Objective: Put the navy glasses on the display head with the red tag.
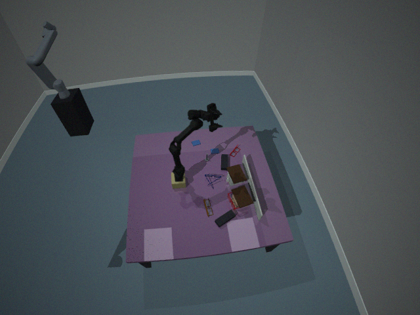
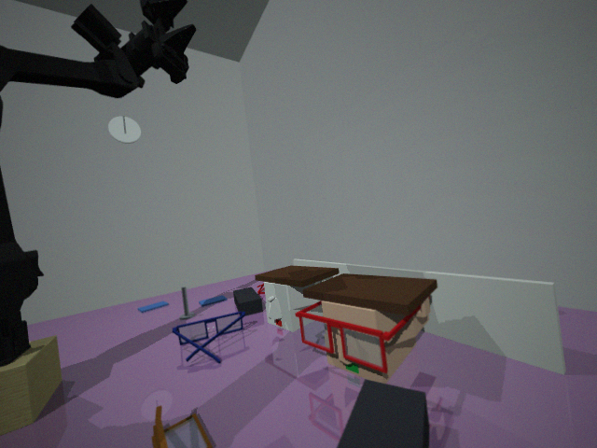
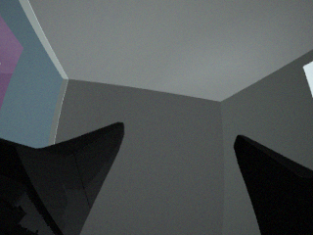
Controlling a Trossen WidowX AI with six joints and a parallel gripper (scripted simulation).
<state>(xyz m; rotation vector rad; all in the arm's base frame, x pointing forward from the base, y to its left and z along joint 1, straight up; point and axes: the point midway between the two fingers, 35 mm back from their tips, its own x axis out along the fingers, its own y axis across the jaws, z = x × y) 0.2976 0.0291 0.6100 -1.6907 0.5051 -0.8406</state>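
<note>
The post stand lies 670 mm below my gripper tip, 240 mm to the left of it and 60 mm behind it. Also, from my gripper tip: pale display head: 640 mm below, 140 mm ahead, 20 mm to the right; then upright panel: 640 mm below, 290 mm ahead, 120 mm to the right; then tan display head: 640 mm below, 240 mm to the right, 150 mm ahead.
</note>
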